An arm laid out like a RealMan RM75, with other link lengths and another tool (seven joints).
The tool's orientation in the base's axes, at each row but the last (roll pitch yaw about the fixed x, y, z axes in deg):
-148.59 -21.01 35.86
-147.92 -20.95 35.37
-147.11 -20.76 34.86
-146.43 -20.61 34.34
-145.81 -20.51 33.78
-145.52 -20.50 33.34
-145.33 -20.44 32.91
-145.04 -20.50 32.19
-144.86 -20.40 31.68
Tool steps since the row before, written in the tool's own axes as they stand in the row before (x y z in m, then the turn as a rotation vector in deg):
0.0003 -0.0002 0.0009 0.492 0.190 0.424
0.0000 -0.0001 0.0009 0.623 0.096 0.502
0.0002 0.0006 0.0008 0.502 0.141 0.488
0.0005 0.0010 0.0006 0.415 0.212 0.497
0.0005 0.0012 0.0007 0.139 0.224 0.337
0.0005 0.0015 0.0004 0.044 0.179 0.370
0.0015 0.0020 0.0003 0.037 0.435 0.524
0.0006 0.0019 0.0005 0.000 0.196 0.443
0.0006 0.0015 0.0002 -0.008 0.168 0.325
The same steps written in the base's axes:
0.0000 0.0008 -0.0005 0.472 0.414 -0.254
-0.0001 0.0006 -0.0007 0.506 0.586 -0.222
0.0005 0.0003 -0.0009 0.443 0.487 -0.277
0.0010 0.0001 -0.0008 0.420 0.406 -0.351
0.0011 0.0000 -0.0010 0.224 0.155 -0.330
0.0013 -0.0004 -0.0009 0.119 0.153 -0.365
0.0024 -0.0002 -0.0008 0.260 0.097 -0.623
0.0016 -0.0005 -0.0012 0.091 0.168 -0.445
0.0014 -0.0005 -0.0008 0.075 0.105 -0.343

